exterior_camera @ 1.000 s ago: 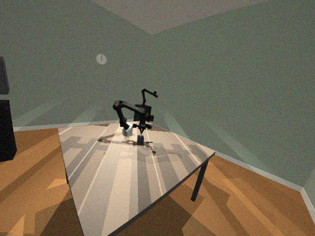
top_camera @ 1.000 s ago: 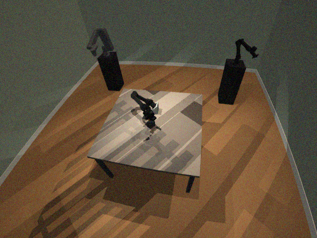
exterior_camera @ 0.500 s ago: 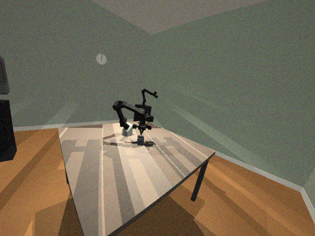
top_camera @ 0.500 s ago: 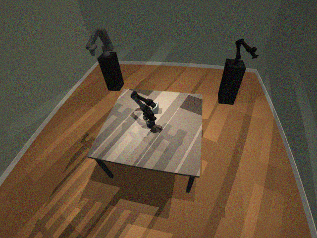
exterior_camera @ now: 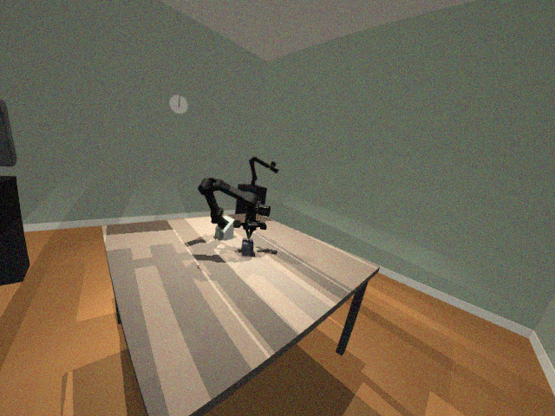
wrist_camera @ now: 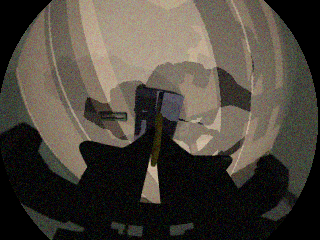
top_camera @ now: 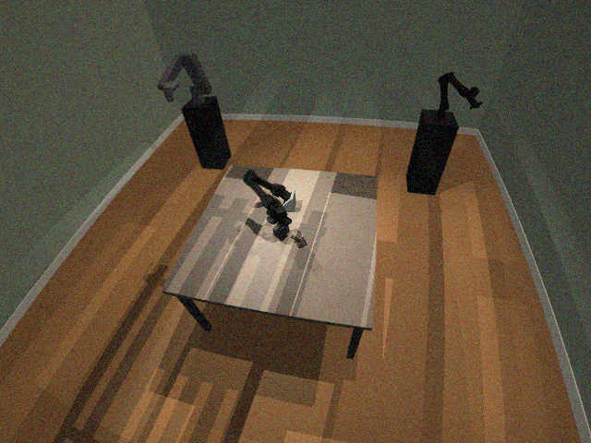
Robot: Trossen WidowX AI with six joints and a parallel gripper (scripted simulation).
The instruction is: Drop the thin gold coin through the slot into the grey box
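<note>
Now: gripper tip 2 cm below the gold coin.
</note>
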